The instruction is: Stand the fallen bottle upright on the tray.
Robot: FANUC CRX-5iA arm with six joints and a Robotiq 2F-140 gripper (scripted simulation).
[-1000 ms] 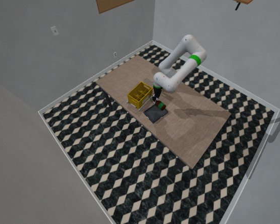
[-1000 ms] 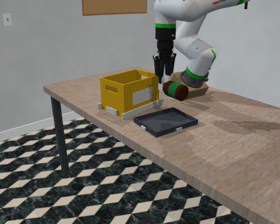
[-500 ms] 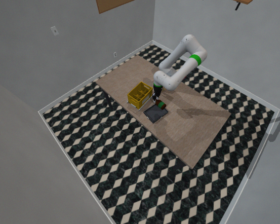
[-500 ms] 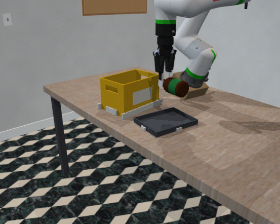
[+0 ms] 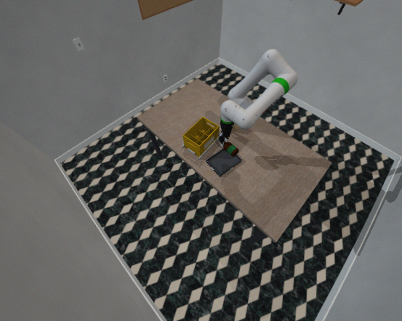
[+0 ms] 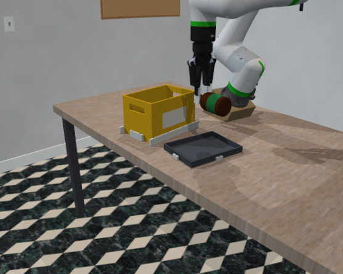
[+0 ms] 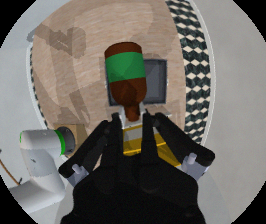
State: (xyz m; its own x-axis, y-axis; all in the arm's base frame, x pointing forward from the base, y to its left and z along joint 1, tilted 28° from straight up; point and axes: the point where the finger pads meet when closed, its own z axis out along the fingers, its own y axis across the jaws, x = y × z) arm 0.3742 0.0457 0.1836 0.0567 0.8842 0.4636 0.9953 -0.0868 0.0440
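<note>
Right now the bottle is 5 cm to the left of my hand and 2 cm below it. Round my hand: yellow crate 2 cm ahead, 24 cm to the right, 13 cm below; then dark grey tray 3 cm ahead, 5 cm to the left, 20 cm below.
</note>
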